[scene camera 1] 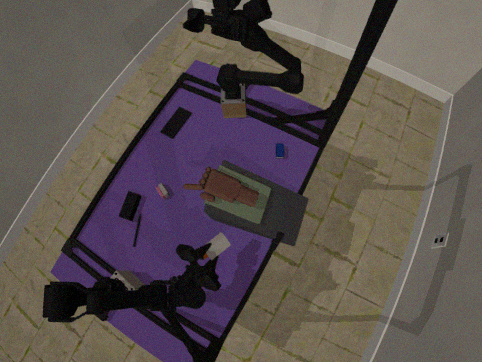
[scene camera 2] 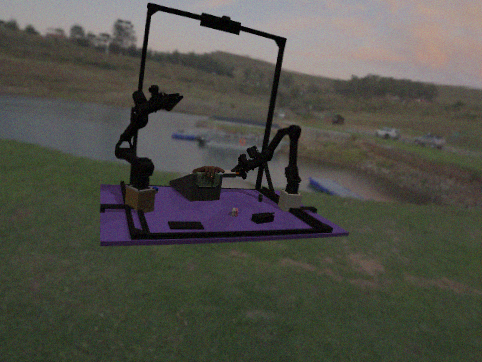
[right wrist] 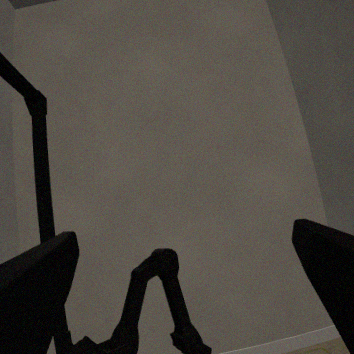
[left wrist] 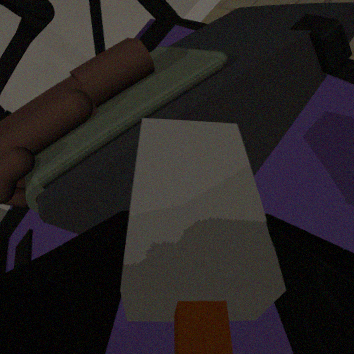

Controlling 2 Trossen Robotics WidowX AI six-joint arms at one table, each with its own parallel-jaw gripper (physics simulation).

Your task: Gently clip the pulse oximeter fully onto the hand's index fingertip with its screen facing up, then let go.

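Places are measured from the left arm's base along level axes (x ahead, y up, z right), in metres.
Pixels of known places: left gripper, fingertip midpoint: point(scene camera 1: 214, 248) point(scene camera 2: 231, 173) point(left wrist: 194, 223); right gripper, fingertip midpoint: point(scene camera 1: 197, 28) point(scene camera 2: 181, 95) point(right wrist: 186, 236); left arm's base, link origin: point(scene camera 1: 117, 290) point(scene camera 2: 291, 192); right arm's base, link origin: point(scene camera 1: 232, 93) point(scene camera 2: 140, 187).
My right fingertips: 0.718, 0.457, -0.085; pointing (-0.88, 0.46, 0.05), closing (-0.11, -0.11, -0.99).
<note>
Ahead of a thing's pixels: the offset from my right fingertips to its top centre, as dx, dy, dz. "spot": to the spot under its first point. Level surfaces: height alone.
The brown hand point(scene camera 1: 225, 186) point(scene camera 2: 209, 170) point(left wrist: 45, 117) rests on a green pad @(spot: -0.155, -0.460, +0.308) point(scene camera 1: 263, 200) point(left wrist: 200, 62). Its index finger point(scene camera 1: 192, 186) sticks out towards the left in scene camera 1. My left gripper point(scene camera 1: 212, 253) point(left wrist: 194, 223) is shut on the pulse oximeter @(-0.385, -0.389, +0.275) point(scene camera 1: 218, 245) point(scene camera 2: 230, 174) point(left wrist: 192, 175), a pale block with an orange part. The oximeter is held apart from the hand, below it in scene camera 1. Its face towards the left wrist camera is plain; I cannot make out the screen. My right gripper point(scene camera 2: 180, 101) point(right wrist: 186, 236) is open and empty, raised far from the hand.
A dark grey wedge point(scene camera 1: 290, 210) point(scene camera 2: 204, 192) point(left wrist: 280, 65) bears the pad. On the purple table top @(dy -0.563) point(scene camera 1: 200, 140) lie a blue block @(+0.073, -0.530, +0.233) point(scene camera 1: 280, 150), a pink and white block @(-0.338, -0.531, -0.054) point(scene camera 1: 162, 191), a black box @(-0.469, -0.527, -0.126) point(scene camera 1: 131, 205), a dark stick @(-0.522, -0.553, -0.042) point(scene camera 1: 137, 231) and a flat black slab @(-0.061, -0.554, -0.227) point(scene camera 1: 176, 122). Black frame bars edge the table.
</note>
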